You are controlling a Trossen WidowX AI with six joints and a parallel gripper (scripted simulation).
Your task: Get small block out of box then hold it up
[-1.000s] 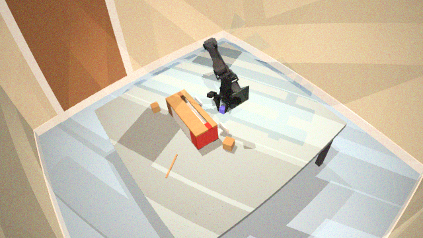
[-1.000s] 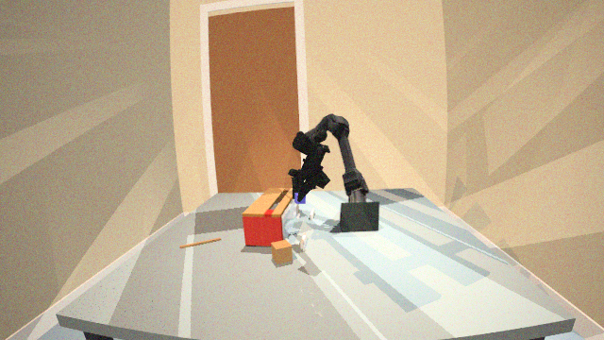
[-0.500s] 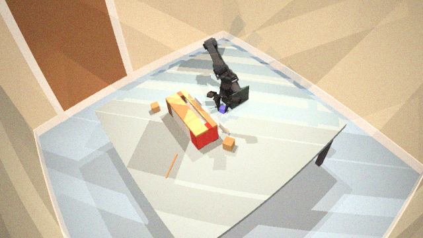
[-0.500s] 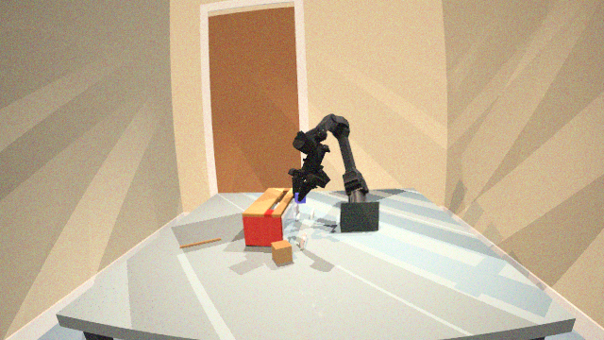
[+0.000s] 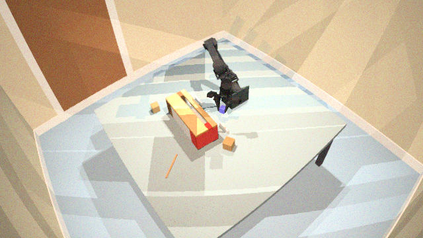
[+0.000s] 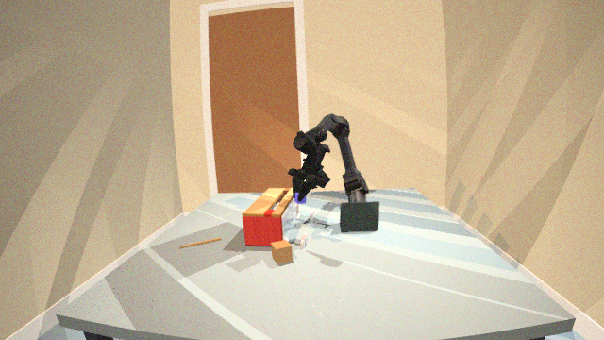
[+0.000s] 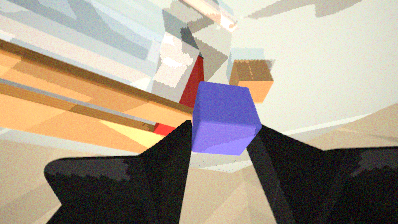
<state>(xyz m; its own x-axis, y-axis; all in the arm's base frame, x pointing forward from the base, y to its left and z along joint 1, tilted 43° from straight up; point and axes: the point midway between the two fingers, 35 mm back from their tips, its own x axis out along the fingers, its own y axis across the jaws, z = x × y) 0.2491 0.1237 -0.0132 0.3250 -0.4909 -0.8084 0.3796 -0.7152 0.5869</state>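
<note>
Right now my gripper tip is 1 cm past the block and 1 cm below it. Round my gripper tip: thin wooden stick 38 cm ahead, 4 cm to the right, 17 cm below; long box 5 cm ahead, 18 cm to the right, 11 cm below.
</note>
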